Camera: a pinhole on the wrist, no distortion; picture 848 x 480 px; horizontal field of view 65.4 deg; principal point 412.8 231.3 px. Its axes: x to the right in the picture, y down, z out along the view. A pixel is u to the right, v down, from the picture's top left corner.
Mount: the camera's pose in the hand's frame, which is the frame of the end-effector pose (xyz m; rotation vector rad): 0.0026 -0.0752 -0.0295 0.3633 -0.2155 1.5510
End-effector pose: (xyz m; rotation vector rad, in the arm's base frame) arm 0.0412 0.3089 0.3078 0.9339 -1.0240 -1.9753
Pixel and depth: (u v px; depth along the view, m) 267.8 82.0 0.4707
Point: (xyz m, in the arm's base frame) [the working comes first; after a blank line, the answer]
In the camera's frame: -0.1033 -0.1064 0.4707

-0.4205 0.4561 0.1269
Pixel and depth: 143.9 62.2 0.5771
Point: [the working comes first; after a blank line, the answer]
In the camera's frame: -0.2350 -0.1478 0.5771

-0.5253 0.5013 -0.0047
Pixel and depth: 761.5 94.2 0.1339
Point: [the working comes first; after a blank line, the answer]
In the camera's frame: 0.0707 -0.0278 0.1339

-0.0931 0.3382 0.2966
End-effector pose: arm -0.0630 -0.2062 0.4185 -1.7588 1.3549 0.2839
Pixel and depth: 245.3 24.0 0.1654
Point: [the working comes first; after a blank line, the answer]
In the camera's frame: -0.0419 -0.0519 0.1654

0.1463 -0.1706 0.3981
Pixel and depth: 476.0 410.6 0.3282
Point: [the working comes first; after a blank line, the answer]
In the camera's frame: 0.0314 0.0891 0.3282

0.1525 0.0537 0.3607
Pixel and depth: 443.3 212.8 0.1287
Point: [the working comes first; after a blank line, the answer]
In the camera's frame: 0.0059 -0.0036 0.1287

0.0736 -0.1473 0.4097
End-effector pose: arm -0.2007 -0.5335 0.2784 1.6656 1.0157 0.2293
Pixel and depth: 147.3 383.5 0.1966
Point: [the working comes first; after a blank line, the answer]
In the camera's frame: -0.0790 0.0453 0.1966

-0.2473 -0.6389 0.0491
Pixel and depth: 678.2 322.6 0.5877
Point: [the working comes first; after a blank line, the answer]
In the camera's frame: 0.2362 0.0812 0.5877

0.1270 -0.9729 0.0046
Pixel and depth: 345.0 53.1 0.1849
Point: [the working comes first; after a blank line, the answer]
In the camera's frame: -0.0190 -0.0499 0.1849

-0.1573 -0.5735 0.0698
